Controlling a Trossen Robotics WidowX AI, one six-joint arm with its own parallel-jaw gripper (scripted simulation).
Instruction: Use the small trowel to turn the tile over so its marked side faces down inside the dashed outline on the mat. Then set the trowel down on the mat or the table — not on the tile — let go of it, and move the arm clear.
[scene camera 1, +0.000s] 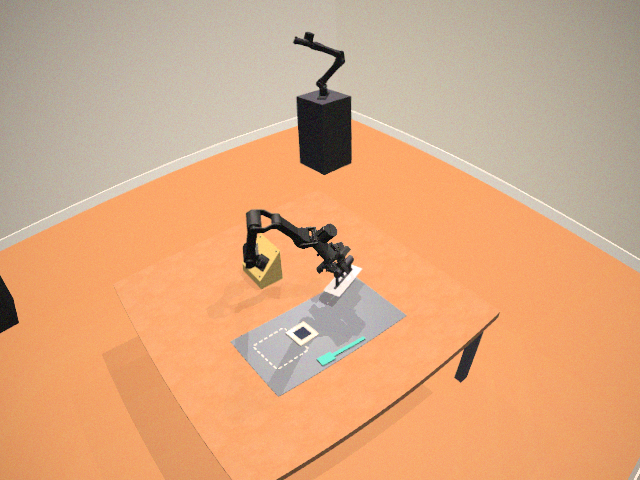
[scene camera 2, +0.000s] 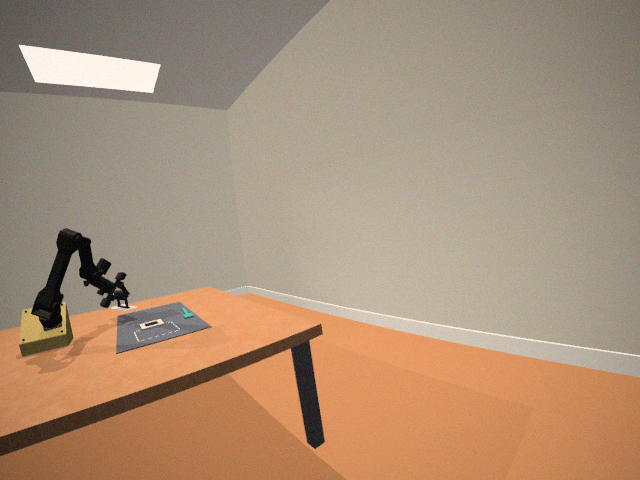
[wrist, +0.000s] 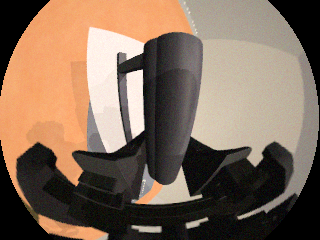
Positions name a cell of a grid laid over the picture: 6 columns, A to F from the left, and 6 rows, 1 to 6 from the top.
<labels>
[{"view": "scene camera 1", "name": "my gripper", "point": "D4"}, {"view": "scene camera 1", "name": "grey mat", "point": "D4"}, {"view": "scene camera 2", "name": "grey mat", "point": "B5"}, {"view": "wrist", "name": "my gripper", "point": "D4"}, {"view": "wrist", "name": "grey mat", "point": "B4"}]
</labels>
